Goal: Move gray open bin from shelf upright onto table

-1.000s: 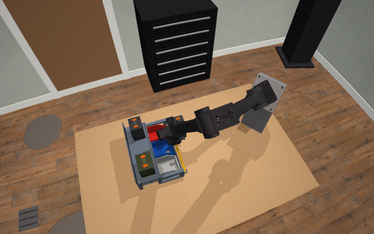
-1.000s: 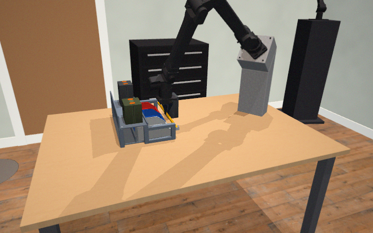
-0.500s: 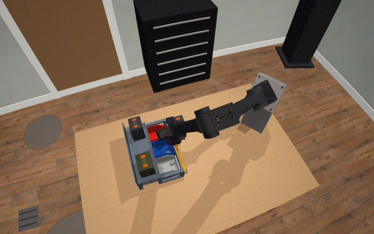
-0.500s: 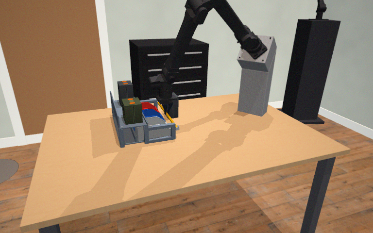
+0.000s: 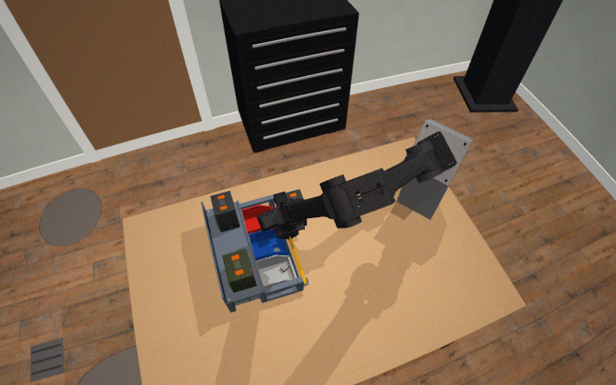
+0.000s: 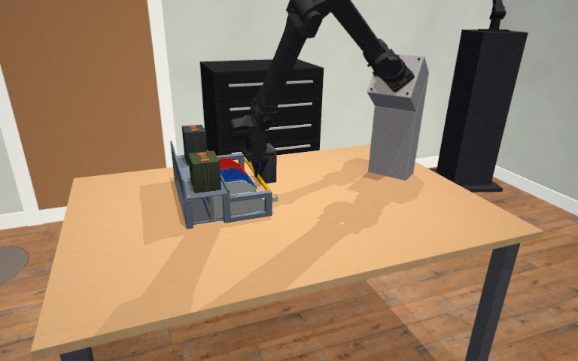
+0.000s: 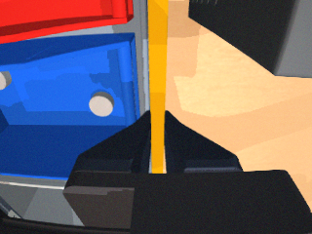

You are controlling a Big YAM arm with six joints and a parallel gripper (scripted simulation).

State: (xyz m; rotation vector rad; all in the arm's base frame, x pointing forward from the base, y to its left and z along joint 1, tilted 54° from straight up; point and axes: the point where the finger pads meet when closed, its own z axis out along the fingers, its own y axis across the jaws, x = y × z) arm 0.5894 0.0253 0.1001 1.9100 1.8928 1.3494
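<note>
My gripper is now 1 cm above the yellow bar. From my hand the other things lie so: blue bin 10 cm ahead, 3 cm to the left, 2 cm below; gray open bin 7 cm ahead, 13 cm to the left, 2 cm below; red bin 13 cm ahead, 8 cm to the right, 2 cm below.
</note>
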